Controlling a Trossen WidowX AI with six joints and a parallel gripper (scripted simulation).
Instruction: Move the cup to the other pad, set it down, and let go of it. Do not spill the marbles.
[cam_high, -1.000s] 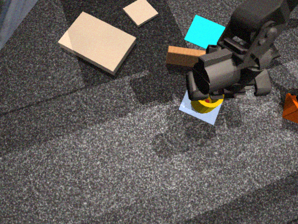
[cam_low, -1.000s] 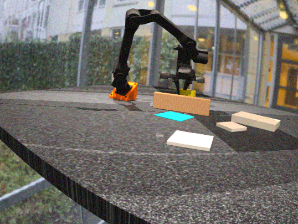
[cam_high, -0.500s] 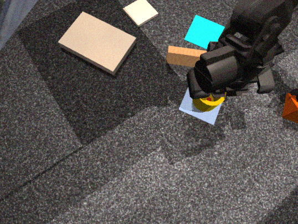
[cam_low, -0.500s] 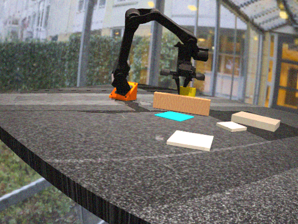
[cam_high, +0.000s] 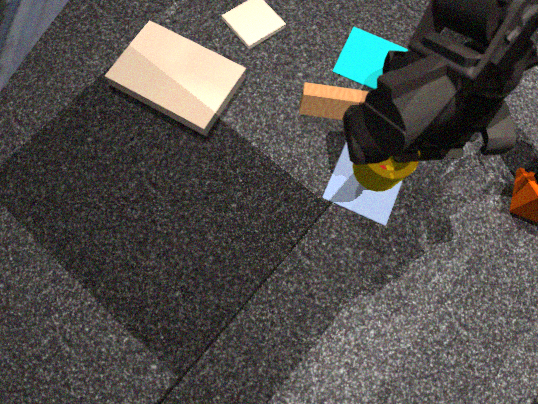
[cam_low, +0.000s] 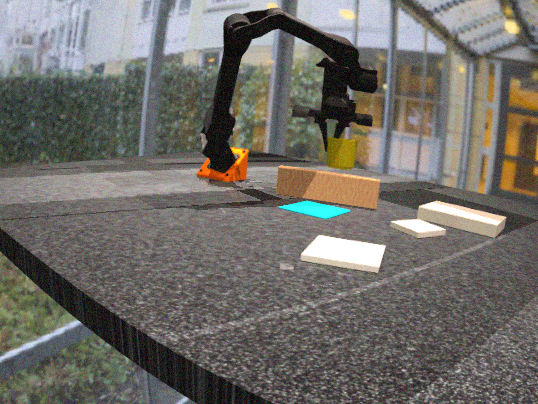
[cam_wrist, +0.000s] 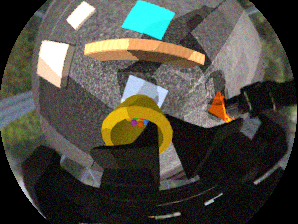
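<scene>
Right now my gripper tip is 9 cm to the left of the long wooden bar, 7 cm above it and 6 cm short of it. Also, from my gripper tip: yellow cup (2 cm to the left, 2 cm ahead); small beige block (30 cm ahead, 16 cm to the right, 9 cm below); pale blue pad (10 cm below, 2 cm ahead, 1 cm to the left).
</scene>
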